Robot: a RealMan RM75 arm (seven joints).
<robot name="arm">
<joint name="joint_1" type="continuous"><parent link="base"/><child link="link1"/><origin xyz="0.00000 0.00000 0.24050" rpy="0.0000 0.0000 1.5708"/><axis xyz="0 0 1"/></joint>
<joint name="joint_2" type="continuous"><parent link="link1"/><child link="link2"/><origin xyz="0.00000 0.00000 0.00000" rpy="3.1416 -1.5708 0.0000"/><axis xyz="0 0 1"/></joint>
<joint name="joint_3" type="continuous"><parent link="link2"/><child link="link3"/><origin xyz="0.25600 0.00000 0.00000" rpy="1.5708 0.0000 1.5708"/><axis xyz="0 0 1"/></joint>
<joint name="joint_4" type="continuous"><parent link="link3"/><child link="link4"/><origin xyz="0.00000 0.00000 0.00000" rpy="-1.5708 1.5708 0.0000"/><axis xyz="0 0 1"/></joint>
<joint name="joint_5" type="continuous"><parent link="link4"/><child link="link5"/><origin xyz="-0.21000 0.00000 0.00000" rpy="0.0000 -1.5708 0.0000"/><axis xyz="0 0 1"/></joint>
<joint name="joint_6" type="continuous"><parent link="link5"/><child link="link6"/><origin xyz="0.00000 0.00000 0.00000" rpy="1.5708 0.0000 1.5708"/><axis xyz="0 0 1"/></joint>
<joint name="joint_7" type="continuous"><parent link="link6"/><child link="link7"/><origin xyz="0.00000 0.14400 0.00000" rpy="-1.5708 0.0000 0.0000"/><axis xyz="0 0 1"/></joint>
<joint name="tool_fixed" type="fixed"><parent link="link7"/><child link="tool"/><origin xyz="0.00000 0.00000 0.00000" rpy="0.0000 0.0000 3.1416"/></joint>
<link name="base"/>
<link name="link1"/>
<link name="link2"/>
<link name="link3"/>
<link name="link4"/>
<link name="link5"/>
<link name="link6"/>
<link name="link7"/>
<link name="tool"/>
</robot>
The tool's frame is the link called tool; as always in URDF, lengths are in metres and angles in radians. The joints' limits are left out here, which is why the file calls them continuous.
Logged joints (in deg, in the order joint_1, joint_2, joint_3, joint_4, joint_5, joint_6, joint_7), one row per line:
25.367, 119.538, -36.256, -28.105, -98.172, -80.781, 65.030
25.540, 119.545, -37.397, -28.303, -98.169, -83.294, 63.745
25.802, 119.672, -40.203, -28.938, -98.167, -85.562, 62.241
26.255, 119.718, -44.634, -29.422, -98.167, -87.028, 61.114
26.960, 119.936, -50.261, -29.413, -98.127, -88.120, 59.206
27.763, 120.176, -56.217, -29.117, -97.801, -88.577, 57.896
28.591, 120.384, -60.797, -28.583, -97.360, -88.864, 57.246
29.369, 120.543, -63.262, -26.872, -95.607, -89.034, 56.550
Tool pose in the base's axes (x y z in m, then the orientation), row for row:
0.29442, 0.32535, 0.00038, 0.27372, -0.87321, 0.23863, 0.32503
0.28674, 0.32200, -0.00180, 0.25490, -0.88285, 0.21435, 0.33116
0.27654, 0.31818, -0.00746, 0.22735, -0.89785, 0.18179, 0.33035
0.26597, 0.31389, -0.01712, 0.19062, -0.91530, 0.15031, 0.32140
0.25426, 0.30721, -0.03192, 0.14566, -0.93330, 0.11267, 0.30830
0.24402, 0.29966, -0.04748, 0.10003, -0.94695, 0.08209, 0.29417
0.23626, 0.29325, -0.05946, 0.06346, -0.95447, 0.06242, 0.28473
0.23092, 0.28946, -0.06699, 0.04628, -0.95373, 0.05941, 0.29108
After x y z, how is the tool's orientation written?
As a quaternion, w x y z.
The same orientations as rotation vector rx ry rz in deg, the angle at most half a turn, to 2 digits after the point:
-134.57, 36.78, 50.09
-137.37, 33.35, 51.53
-141.73, 28.70, 52.15
-147.34, 24.20, 51.74
-154.00, 18.59, 50.87
-160.38, 13.90, 49.82
-165.19, 10.80, 49.28
-166.79, 10.39, 50.90

